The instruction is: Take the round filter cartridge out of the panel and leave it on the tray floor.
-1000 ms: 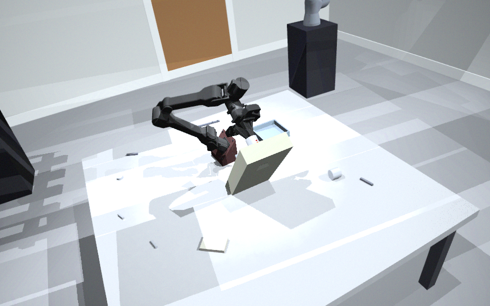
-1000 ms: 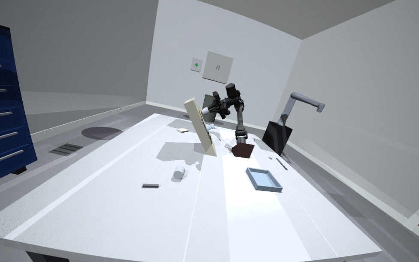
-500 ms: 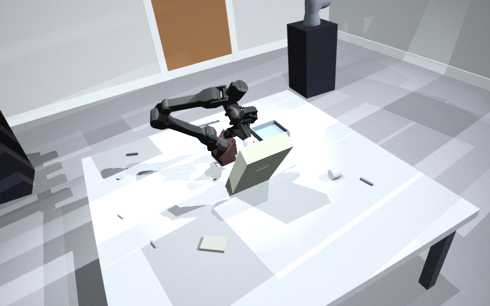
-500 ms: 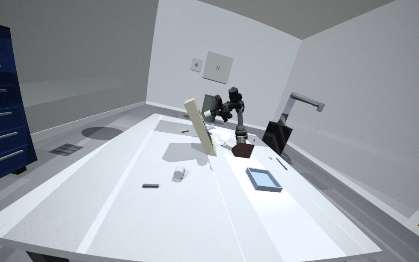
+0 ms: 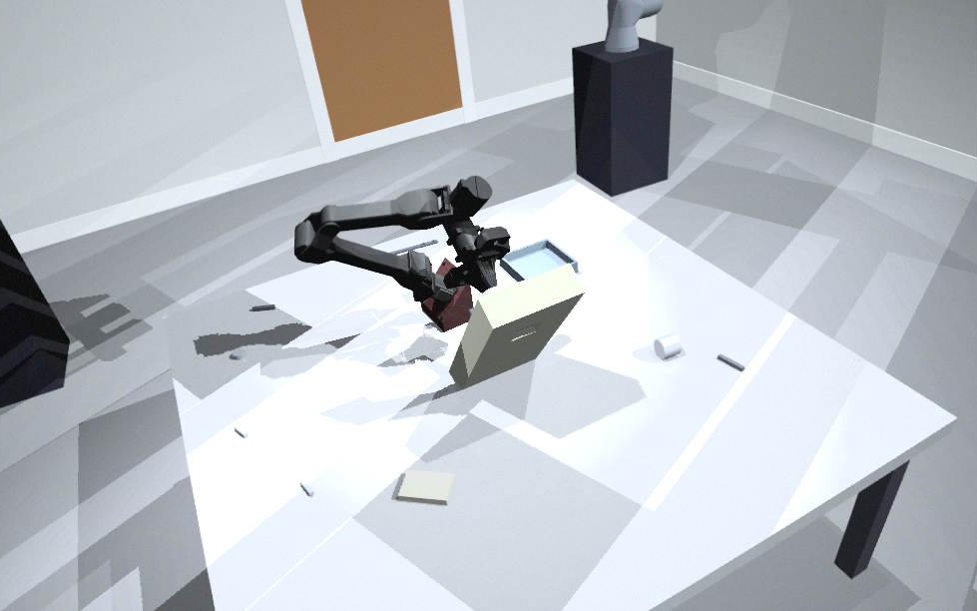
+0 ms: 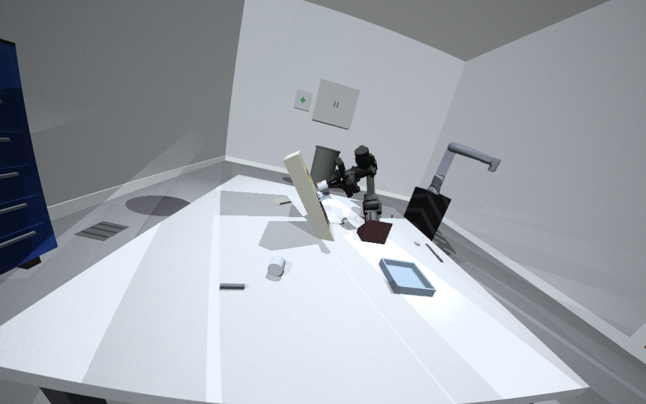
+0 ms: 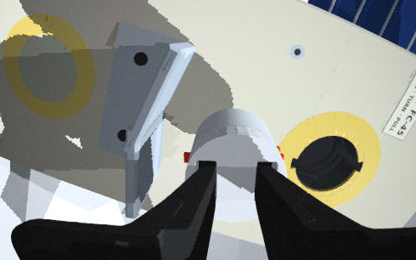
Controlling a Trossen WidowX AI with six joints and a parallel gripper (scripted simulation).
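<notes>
The round white filter cartridge lies 1 cm below my gripper tip and 1 cm ahead of it. Also, from my gripper tip: cream service panel (5 cm below, 5 cm ahead); then tray (34 cm behind, 26 cm to the left, 21 cm below).
</notes>
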